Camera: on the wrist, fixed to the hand. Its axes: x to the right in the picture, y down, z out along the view.
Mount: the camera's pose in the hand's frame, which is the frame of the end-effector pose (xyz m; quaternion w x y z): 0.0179 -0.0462 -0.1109 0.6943 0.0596 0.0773 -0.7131
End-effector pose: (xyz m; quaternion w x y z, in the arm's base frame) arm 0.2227 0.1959 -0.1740 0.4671 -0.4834 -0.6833 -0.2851
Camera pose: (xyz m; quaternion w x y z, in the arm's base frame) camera 0.2184 0.0926 -0.1103 0.2026 0.2015 -0.8000 -0.5276
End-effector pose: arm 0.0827 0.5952 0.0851 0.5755 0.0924 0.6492 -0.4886
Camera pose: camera -0.0274 0.6461 0.0790 0.0045 0.3267 -0.5320 0.7812
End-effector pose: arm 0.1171 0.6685 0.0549 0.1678 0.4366 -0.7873 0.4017
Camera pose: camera 0.1354 0.7313 0.1572 0.4378 0.8435 -0.1984 0.2399
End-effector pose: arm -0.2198 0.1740 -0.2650 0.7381 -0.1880 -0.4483 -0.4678
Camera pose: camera -0.2027 0.0646 -0.3150 0.2247 0.2693 -0.4161 -0.8389
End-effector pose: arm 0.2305 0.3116 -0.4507 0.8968 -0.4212 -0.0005 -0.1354
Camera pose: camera 0.2240 0.1954 -0.4853 0.5512 -0.2282 -0.2394 -0.7660
